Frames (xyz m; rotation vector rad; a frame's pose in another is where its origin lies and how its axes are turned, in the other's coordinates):
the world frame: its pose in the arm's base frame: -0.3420 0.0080 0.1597 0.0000 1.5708 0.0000
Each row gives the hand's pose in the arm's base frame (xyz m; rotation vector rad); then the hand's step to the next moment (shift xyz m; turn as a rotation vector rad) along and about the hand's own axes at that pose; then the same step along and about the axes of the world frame.
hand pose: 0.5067 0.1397 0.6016 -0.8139 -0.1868 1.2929
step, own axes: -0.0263 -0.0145 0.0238 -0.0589 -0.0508 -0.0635
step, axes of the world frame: -0.0342 -0.0142 -0.0098 -0.0047 -0.0827 0.0567
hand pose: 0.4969 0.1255 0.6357 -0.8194 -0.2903 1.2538
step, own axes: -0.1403 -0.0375 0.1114 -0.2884 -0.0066 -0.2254
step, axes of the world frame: -0.1350 -0.0887 -0.0860 0.0843 -0.3527 0.0502
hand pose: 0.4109 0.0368 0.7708 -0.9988 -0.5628 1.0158
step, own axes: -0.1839 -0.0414 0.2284 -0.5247 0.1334 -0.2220
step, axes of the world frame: -0.1510 -0.0759 -0.2432 0.1953 -0.5387 -0.1188
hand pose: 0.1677 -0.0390 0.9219 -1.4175 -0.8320 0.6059
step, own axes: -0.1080 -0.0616 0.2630 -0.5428 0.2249 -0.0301
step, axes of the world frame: -0.0360 0.0673 -0.2807 0.2958 -0.4296 -0.2722
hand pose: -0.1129 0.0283 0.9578 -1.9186 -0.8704 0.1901
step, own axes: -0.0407 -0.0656 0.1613 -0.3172 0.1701 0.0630
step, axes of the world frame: 0.0363 0.1070 -0.1386 0.2458 -0.2031 -0.1785
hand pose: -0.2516 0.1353 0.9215 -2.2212 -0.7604 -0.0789
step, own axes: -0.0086 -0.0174 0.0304 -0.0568 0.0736 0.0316
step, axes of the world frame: 0.0123 0.0259 -0.0219 0.0865 -0.0449 -0.0120
